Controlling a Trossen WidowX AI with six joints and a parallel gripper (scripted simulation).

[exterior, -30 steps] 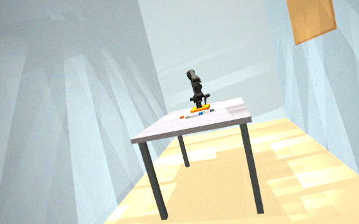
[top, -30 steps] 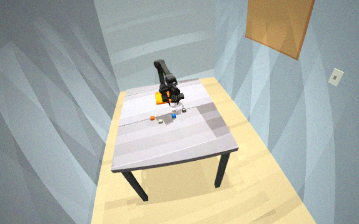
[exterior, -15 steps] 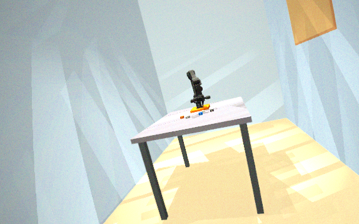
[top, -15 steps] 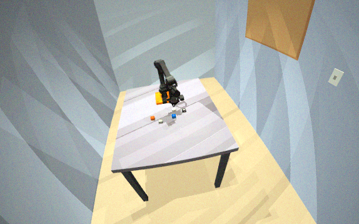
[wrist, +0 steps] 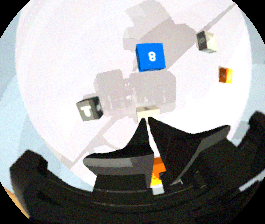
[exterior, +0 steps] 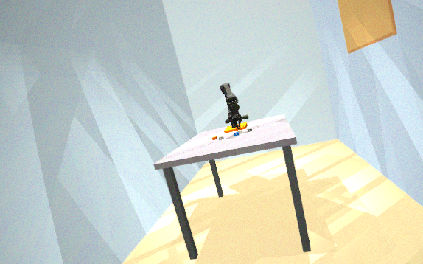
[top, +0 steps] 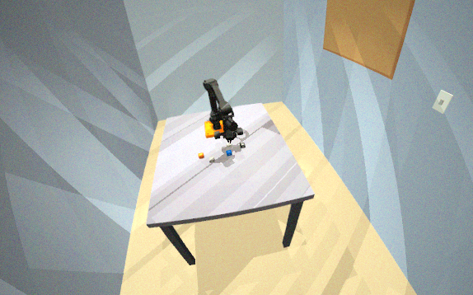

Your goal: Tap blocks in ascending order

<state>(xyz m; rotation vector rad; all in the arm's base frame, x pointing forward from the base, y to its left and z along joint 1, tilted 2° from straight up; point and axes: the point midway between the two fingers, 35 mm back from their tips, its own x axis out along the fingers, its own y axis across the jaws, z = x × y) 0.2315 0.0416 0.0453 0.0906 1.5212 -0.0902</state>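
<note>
Now: the white block 1 cm behind my gripper tip and 2 cm below it. Also, from my gripper tip: blue block: 8 cm ahead, 3 cm to the right, 2 cm below; then dark-rimmed block: 3 cm ahead, 8 cm to the left, 2 cm below; then orange block: 3 cm ahead, 21 cm to the right, 2 cm below.
</note>
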